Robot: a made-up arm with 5 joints. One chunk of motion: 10 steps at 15 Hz.
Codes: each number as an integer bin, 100 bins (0 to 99) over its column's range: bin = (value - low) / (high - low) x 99, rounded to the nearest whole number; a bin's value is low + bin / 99 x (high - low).
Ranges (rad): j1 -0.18..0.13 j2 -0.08..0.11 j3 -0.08..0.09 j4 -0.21..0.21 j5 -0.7..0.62
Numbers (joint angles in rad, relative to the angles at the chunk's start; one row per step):
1: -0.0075 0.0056 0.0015 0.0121 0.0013
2: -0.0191 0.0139 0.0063 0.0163 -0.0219
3: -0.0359 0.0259 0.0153 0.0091 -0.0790
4: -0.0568 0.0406 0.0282 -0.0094 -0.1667
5: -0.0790 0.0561 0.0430 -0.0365 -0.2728
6: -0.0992 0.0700 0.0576 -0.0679 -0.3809
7: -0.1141 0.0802 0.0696 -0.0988 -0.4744
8: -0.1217 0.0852 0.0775 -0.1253 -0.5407
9: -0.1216 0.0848 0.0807 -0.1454 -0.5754
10: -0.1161 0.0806 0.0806 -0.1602 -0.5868
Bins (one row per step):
1: 55 45 47 52 53
2: 51 49 50 53 51
3: 46 55 55 52 47
4: 39 63 63 47 40
5: 32 71 72 41 32
6: 26 78 80 33 24
7: 21 83 87 26 17
8: 19 86 92 20 12
9: 19 86 94 15 9
10: 20 84 94 12 8

